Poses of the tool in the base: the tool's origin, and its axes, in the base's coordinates. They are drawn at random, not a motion.
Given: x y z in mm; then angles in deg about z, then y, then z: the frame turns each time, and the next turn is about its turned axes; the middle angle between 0 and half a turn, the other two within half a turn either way.
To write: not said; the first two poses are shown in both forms.
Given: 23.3 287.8 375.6 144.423 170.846 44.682
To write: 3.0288 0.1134 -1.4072 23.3 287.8 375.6
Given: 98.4 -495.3 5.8 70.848 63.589 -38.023
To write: -0.8922 0.7832 0.1829 98.4 -495.3 5.8
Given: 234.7 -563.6 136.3 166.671 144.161 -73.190
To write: -2.5367 0.1701 1.0980 234.7 -563.6 136.3
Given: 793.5 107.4 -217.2 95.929 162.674 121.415
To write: 2.8814 -0.1559 2.7172 793.5 107.4 -217.2
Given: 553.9 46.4 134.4 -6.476 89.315 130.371
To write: 1.5551 -0.7045 1.4679 553.9 46.4 134.4
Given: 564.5 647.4 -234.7 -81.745 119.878 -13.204
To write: -2.7632 1.0050 2.1550 564.5 647.4 -234.7
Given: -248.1 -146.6 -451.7 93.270 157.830 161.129
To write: 3.0106 -0.3651 1.9815 -248.1 -146.6 -451.7
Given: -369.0 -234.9 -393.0 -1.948 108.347 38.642
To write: 2.0590 0.8351 1.9119 -369.0 -234.9 -393.0
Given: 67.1 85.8 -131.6 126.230 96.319 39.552
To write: 1.7430 0.8732 -2.3768 67.1 85.8 -131.6
